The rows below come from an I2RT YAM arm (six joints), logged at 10 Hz.
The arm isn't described. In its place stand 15 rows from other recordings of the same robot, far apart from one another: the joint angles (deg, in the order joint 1, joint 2, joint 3, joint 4, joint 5, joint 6), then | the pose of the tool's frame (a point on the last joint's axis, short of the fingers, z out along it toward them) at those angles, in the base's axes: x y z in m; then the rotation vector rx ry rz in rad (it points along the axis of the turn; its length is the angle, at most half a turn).
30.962, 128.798, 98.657, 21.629, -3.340, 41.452 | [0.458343, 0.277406, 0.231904, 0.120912, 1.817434, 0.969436]
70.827, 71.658, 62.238, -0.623, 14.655, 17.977 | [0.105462, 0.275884, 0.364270, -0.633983, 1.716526, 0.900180]
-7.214, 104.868, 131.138, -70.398, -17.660, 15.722 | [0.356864, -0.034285, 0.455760, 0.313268, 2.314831, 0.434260]
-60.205, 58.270, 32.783, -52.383, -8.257, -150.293 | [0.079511, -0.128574, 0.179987, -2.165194, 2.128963, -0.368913]
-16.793, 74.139, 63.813, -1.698, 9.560, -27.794 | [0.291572, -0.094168, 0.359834, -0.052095, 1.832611, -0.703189]
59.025, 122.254, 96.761, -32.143, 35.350, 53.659 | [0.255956, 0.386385, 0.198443, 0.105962, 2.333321, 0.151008]
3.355, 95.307, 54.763, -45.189, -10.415, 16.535 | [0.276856, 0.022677, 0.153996, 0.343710, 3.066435, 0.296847]
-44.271, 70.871, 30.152, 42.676, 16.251, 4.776 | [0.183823, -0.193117, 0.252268, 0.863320, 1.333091, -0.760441]
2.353, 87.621, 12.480, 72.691, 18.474, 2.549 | [0.237792, -0.001519, 0.151247, 0.251339, 1.595091, -0.193862]
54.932, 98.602, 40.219, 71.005, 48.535, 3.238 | [0.213867, 0.258233, 0.218672, 0.088114, 1.428158, 0.265602]
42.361, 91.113, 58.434, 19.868, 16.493, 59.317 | [0.279605, 0.241289, 0.271694, 0.494824, 1.836921, 0.996544]
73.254, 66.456, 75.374, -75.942, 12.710, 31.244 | [0.062164, 0.179420, 0.352677, -0.914946, 2.554172, 0.250917]
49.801, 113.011, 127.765, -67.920, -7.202, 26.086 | [0.261466, 0.316330, 0.389414, -0.594346, 2.562559, 0.669012]
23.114, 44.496, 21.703, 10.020, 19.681, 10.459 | [0.175462, 0.061856, 0.235158, 0.048506, 1.781259, 0.114016]
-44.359, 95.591, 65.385, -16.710, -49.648, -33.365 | [0.272021, -0.228056, 0.233956, -0.175175, 2.063886, 0.229227]
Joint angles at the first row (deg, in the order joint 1, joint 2, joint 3, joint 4, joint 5, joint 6):
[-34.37 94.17 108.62 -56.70 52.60 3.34]
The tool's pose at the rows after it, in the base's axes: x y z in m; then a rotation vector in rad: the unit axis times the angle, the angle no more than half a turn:
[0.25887, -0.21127, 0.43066, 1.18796, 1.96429, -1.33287]
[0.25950, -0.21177, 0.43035, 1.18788, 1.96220, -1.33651]
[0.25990, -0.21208, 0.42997, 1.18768, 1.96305, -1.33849]
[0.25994, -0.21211, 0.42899, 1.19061, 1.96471, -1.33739]
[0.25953, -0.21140, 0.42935, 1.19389, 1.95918, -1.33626]
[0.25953, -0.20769, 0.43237, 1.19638, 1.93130, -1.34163]
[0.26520, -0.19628, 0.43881, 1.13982, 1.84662, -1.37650]
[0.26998, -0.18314, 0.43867, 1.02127, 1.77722, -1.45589]
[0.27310, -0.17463, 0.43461, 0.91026, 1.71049, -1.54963]
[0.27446, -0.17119, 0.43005, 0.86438, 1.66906, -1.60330]
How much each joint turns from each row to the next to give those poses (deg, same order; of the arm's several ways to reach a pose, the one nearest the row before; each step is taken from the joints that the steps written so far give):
[0.00 0.03 -0.24 0.26 -0.03 -0.03]
[0.01 0.10 -0.02 0.24 0.16 -0.10]
[-0.01 0.09 0.01 0.04 0.07 -0.05]
[0.00 0.01 -0.16 -0.11 -0.01 0.24]
[0.07 -0.16 -0.11 0.02 0.10 0.26]
[0.59 -0.51 -0.15 0.59 0.91 0.41]
[2.38 -2.21 -3.16 7.70 2.87 -3.59]
[2.59 -4.05 -8.12 15.04 3.06 -10.56]
[1.70 -3.34 -8.75 17.98 2.03 -13.29]
[0.70 -1.30 -4.86 10.69 0.97 -7.42]

